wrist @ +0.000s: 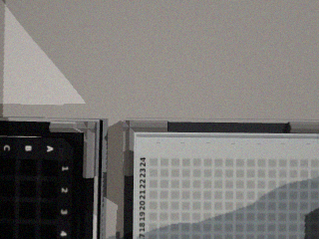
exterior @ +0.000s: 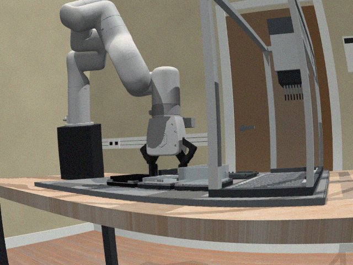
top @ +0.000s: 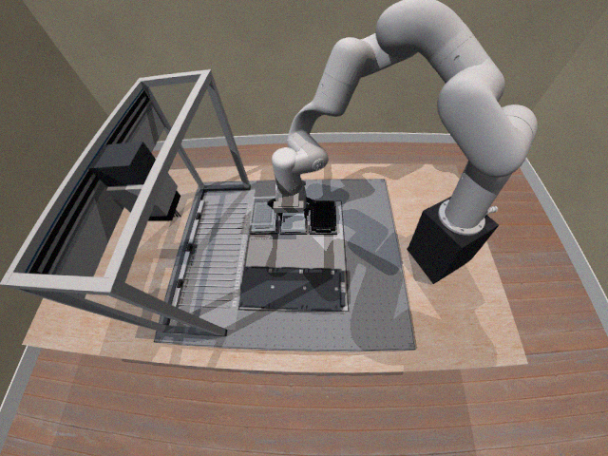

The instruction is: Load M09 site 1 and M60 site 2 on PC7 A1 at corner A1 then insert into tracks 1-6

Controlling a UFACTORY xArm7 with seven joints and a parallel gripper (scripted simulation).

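The 384-well plate M60 is 10 mm below my hand. Round my hand: nest S2 (20 mm below); black plate m06 (110 mm behind, 20 mm to the left, 10 mm below); deep-well block M09 (110 mm ahead, 20 mm to the right).
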